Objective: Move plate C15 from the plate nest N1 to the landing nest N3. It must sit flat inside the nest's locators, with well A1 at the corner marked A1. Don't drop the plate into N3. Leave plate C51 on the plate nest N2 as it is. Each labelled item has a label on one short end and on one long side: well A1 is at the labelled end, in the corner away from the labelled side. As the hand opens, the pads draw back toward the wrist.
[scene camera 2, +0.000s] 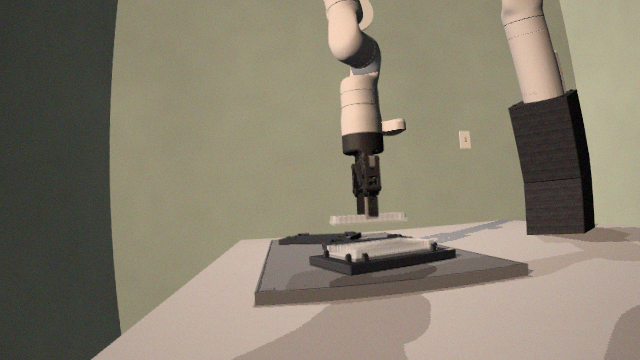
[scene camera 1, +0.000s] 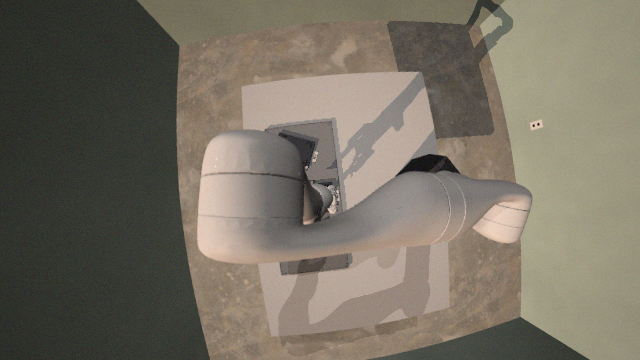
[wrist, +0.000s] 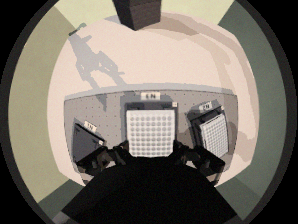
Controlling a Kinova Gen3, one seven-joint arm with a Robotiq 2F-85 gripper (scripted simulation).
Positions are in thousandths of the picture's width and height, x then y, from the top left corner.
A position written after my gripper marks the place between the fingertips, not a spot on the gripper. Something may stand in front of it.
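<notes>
My gripper (scene camera 2: 574, 607), (wrist: 505, 650): visible.
</notes>
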